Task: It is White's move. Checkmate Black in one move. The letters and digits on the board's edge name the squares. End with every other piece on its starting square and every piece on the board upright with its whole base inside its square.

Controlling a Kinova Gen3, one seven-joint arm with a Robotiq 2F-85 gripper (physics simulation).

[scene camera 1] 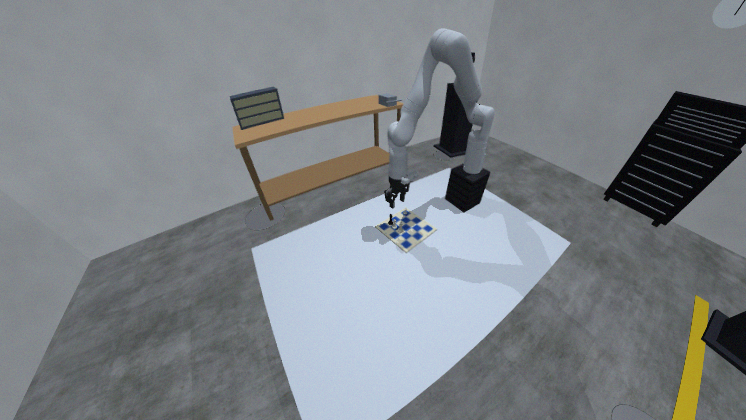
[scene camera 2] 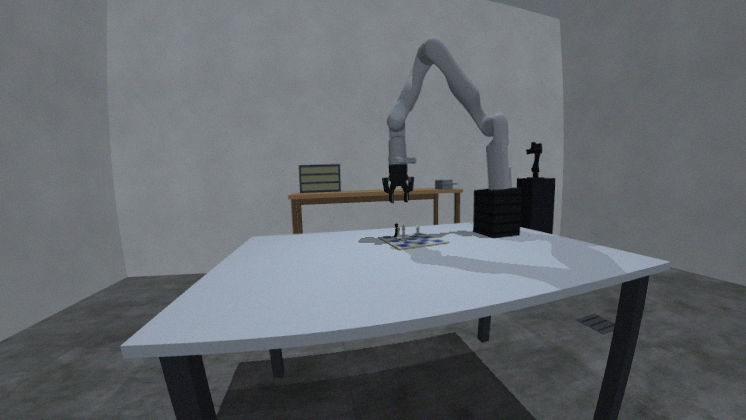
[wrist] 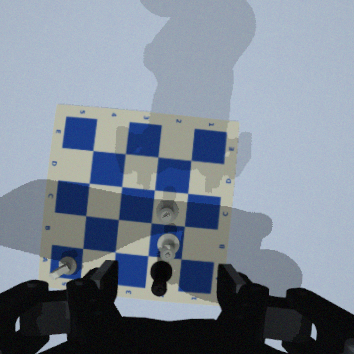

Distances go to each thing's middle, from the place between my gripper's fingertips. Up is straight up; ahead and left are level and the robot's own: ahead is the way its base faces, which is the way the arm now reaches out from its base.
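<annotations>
Chessboard (scene camera 1: 415, 229): from my hand, 50 mm behind, 20 mm to the left, 160 mm below.
</annotations>
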